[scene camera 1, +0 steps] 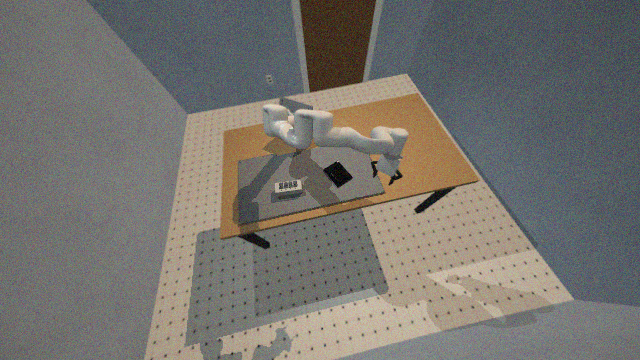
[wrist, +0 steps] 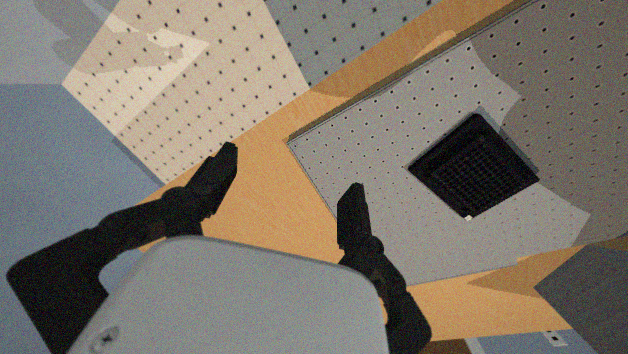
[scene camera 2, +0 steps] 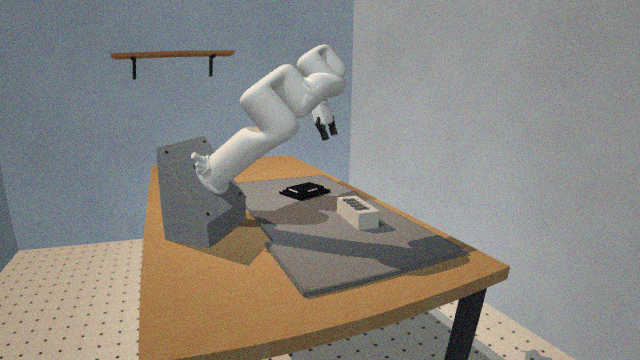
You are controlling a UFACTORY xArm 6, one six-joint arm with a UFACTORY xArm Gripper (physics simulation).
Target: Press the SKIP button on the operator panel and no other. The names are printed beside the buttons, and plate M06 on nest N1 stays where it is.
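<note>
The operator panel is a white box with a row of dark buttons on its top; it stands on the grey board. The printed names are too small to read, so I cannot tell which button is SKIP. A black plate-like thing lies on the board, apart from the panel; its label and the nest's are not readable. My gripper is open, with nothing between its fingers. It is raised high, well away from the panel, past the black plate. The panel does not show in the wrist view.
The grey perforated board lies on the wooden table. The arm is mounted on a grey angled block at the table's rear. A wooden shelf is on the wall.
</note>
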